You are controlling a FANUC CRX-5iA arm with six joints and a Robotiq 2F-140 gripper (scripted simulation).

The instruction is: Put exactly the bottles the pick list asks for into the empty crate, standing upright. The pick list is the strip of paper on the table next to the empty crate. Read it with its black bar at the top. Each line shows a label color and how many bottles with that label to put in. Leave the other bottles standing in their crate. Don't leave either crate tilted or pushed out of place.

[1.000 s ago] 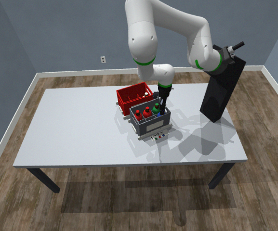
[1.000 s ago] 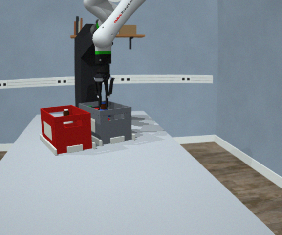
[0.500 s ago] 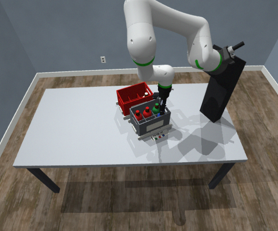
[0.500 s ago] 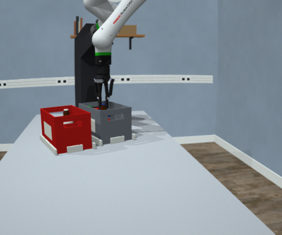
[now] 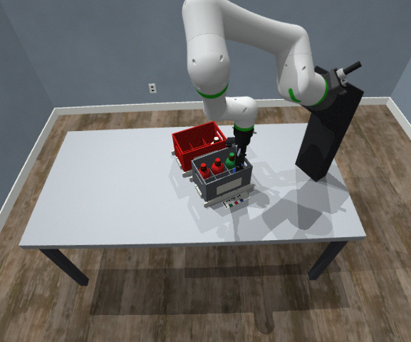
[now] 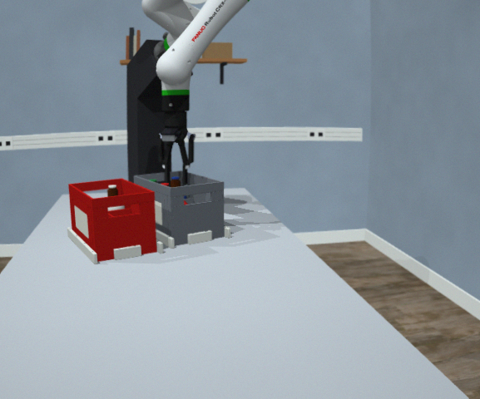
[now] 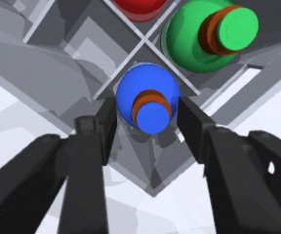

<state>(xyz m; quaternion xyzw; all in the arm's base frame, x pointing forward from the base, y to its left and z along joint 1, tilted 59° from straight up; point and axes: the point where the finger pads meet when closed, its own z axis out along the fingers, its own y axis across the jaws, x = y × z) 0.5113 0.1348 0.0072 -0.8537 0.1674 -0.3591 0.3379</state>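
Now: the blue-label bottle 8 cm below my hand. From my hand the other things lie so: red bottle: 12 cm ahead, 8 cm below; then grey crate: 9 cm below, 9 cm ahead, 3 cm to the left; then green-label bottle: 8 cm below, 6 cm to the right, 6 cm ahead.
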